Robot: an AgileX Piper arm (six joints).
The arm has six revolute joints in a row. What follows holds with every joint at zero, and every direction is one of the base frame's.
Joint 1 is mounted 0.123 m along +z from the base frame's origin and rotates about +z.
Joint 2 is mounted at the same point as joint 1 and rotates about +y.
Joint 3 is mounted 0.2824 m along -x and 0.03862 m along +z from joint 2 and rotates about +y.
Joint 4 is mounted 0.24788 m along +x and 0.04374 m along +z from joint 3 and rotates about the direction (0.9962, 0, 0.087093).
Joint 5 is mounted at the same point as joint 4 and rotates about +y.
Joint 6 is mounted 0.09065 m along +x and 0.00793 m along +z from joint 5 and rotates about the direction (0.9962, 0, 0.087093).
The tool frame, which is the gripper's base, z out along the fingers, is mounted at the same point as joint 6; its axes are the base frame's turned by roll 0, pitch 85.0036 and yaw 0 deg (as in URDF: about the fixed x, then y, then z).
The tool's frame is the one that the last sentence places.
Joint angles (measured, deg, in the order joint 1, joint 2, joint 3, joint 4, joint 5, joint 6), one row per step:
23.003, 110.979, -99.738, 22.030, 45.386, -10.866
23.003, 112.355, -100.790, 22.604, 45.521, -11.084
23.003, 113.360, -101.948, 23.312, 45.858, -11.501
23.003, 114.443, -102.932, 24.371, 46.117, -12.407
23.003, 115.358, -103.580, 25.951, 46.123, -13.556
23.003, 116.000, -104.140, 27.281, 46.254, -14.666
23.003, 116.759, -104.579, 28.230, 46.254, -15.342
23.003, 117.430, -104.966, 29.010, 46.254, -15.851
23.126, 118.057, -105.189, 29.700, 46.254, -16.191
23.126, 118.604, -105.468, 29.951, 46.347, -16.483
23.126, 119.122, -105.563, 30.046, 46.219, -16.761
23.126, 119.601, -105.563, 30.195, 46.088, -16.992
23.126, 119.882, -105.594, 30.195, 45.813, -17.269
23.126, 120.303, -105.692, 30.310, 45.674, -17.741
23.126, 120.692, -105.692, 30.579, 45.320, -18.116
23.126, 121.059, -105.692, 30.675, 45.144, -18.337
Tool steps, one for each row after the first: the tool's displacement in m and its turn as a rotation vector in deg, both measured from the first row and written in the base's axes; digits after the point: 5 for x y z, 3 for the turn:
0.00472, 0.00272, -0.00499, 0.253, 0.531, 0.147
0.00816, 0.00514, -0.00670, 0.659, 0.749, 0.505
0.01154, 0.00790, -0.00980, 1.093, 1.015, 1.154
0.01419, 0.01081, -0.01293, 1.917, 1.277, 1.815
0.01591, 0.01309, -0.01457, 2.572, 1.386, 2.523
0.01808, 0.01506, -0.01790, 3.026, 1.677, 2.892
0.02000, 0.01673, -0.02090, 3.416, 1.955, 3.156
0.02115, 0.01907, -0.02449, 3.753, 2.403, 3.423
0.02263, 0.02003, -0.02745, 3.735, 2.666, 3.634
0.02413, 0.02070, -0.03109, 3.581, 2.838, 3.748
0.02538, 0.02131, -0.03489, 3.478, 3.104, 3.816
0.02645, 0.02160, -0.03686, 3.335, 2.957, 3.881
0.02769, 0.02217, -0.03970, 3.154, 2.932, 4.132
0.02896, 0.02278, -0.04254, 3.185, 2.890, 4.183
0.02996, 0.02320, -0.04544, 3.088, 3.000, 4.233

